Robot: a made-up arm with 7 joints. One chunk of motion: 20 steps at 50 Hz.
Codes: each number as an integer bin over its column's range. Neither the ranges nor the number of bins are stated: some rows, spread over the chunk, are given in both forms.
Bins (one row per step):
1: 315 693 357 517 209 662 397
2: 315 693 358 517 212 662 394
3: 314 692 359 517 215 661 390
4: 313 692 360 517 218 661 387
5: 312 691 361 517 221 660 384
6: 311 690 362 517 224 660 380
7: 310 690 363 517 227 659 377
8: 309 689 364 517 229 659 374
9: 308 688 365 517 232 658 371
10: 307 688 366 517 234 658 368
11: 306 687 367 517 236 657 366
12: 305 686 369 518 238 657 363
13: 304 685 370 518 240 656 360
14: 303 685 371 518 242 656 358
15: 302 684 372 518 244 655 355
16: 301 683 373 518 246 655 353
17: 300 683 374 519 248 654 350
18: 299 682 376 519 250 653 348
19: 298 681 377 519 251 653 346
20: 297 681 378 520 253 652 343
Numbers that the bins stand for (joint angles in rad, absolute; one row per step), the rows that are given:
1: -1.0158 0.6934 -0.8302 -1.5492 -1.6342 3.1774 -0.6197
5: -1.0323 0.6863 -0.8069 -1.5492 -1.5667 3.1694 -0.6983
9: -1.0543 0.6755 -0.7836 -1.5492 -1.5049 3.1615 -0.7769
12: -1.0708 0.6683 -0.7603 -1.5463 -1.4711 3.1575 -0.8253
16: -1.0928 0.6576 -0.7370 -1.5463 -1.4261 3.1495 -0.8857
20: -1.1149 0.6504 -0.7078 -1.5405 -1.3867 3.1376 -0.9462
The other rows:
2: -1.0158 0.6934 -0.8244 -1.5492 -1.6174 3.1774 -0.6379
3: -1.0213 0.6898 -0.8185 -1.5492 -1.6005 3.1734 -0.6620
4: -1.0268 0.6898 -0.8127 -1.5492 -1.5836 3.1734 -0.6802
6: -1.0378 0.6827 -0.8011 -1.5492 -1.5499 3.1694 -0.7225
7: -1.0433 0.6827 -0.7952 -1.5492 -1.5330 3.1654 -0.7406
8: -1.0488 0.6791 -0.7894 -1.5492 -1.5217 3.1654 -0.7588
10: -1.0598 0.6755 -0.7777 -1.5492 -1.4936 3.1615 -0.7951
11: -1.0653 0.6719 -0.7719 -1.5492 -1.4824 3.1575 -0.8071
13: -1.0763 0.6648 -0.7544 -1.5463 -1.4598 3.1535 -0.8434
14: -1.0818 0.6648 -0.7486 -1.5463 -1.4486 3.1535 -0.8555
15: -1.0873 0.6612 -0.7428 -1.5463 -1.4373 3.1495 -0.8737
17: -1.0983 0.6576 -0.7311 -1.5434 -1.4148 3.1455 -0.9039
18: -1.1039 0.6540 -0.7195 -1.5434 -1.4036 3.1415 -0.9160
19: -1.1094 0.6504 -0.7137 -1.5434 -1.3980 3.1415 -0.9281

